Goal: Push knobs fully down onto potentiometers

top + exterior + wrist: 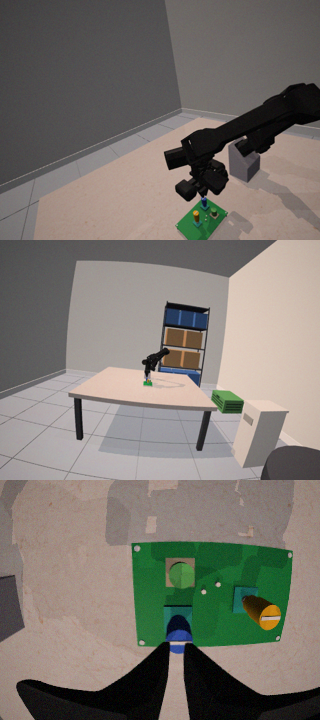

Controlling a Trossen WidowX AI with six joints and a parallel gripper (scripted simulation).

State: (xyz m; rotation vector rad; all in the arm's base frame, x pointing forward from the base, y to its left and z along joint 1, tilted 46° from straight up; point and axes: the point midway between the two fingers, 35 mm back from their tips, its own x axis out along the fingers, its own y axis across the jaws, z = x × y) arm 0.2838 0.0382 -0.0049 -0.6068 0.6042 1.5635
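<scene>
My gripper tip is now 2 cm above the blue knob.
</scene>
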